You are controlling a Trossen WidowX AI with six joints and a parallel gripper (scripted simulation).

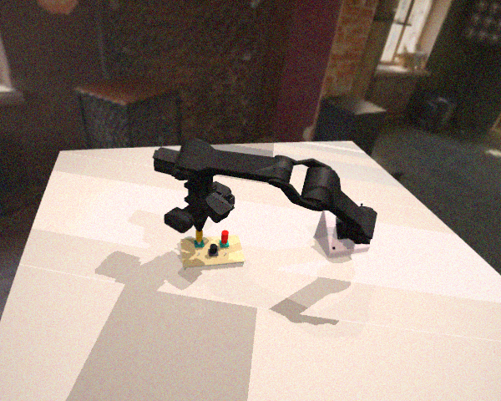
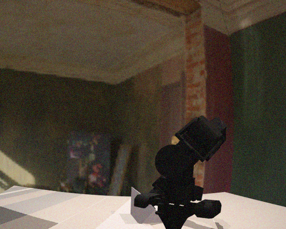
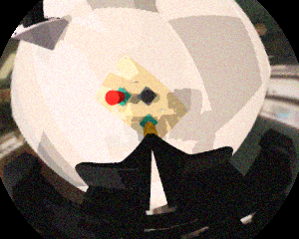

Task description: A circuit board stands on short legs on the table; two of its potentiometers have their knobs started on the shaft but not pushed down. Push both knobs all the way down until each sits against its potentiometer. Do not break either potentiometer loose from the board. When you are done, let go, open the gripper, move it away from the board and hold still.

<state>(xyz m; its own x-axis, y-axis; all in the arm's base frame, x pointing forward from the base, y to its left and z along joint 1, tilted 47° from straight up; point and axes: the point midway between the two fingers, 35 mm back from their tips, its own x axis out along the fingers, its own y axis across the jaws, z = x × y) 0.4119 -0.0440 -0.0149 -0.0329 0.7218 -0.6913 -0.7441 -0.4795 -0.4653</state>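
Now: gripper tip 2 cm above the orange knob. Round my gripper tip: red knob 7 cm behind, 1 cm to the left, 2 cm below.
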